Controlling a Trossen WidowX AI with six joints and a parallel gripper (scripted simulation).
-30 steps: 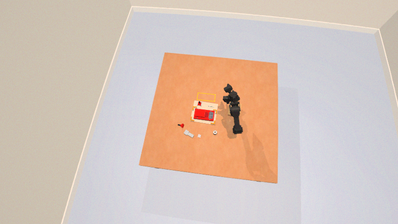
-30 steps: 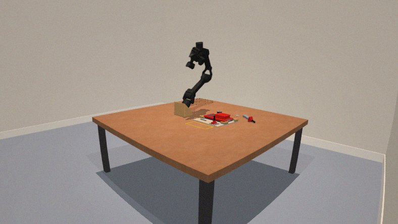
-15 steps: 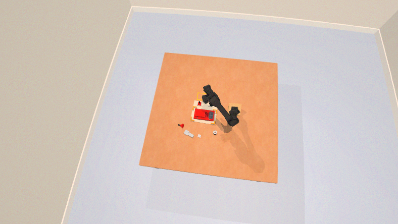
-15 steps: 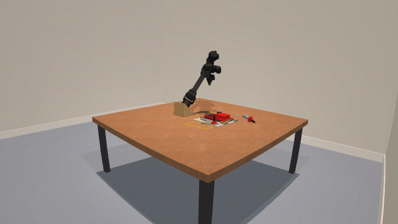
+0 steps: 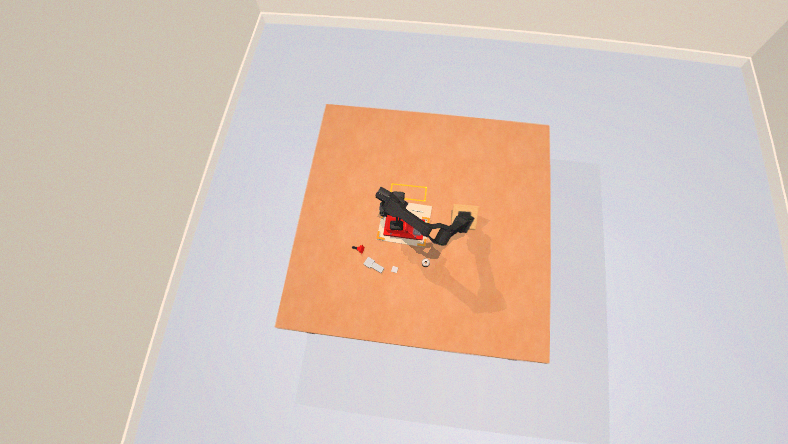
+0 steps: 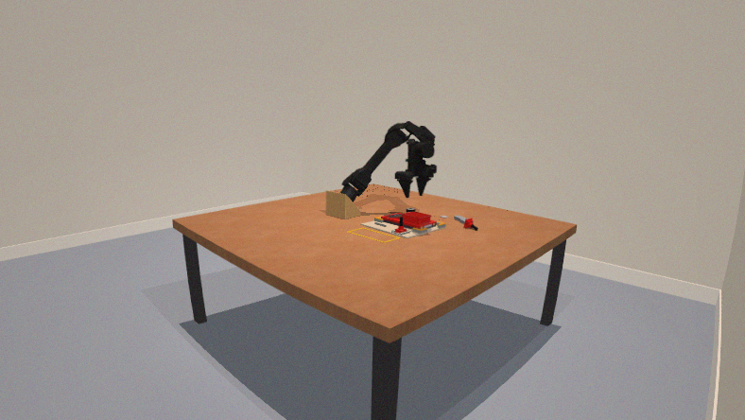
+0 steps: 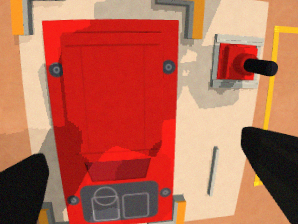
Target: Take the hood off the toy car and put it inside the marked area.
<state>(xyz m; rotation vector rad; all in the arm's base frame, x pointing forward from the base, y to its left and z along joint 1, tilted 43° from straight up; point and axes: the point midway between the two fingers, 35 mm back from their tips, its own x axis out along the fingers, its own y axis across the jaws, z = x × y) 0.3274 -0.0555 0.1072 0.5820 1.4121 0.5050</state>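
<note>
My gripper tip is now 1 cm short of the hood, 1 cm to the right of it and 8 cm above it.
</note>
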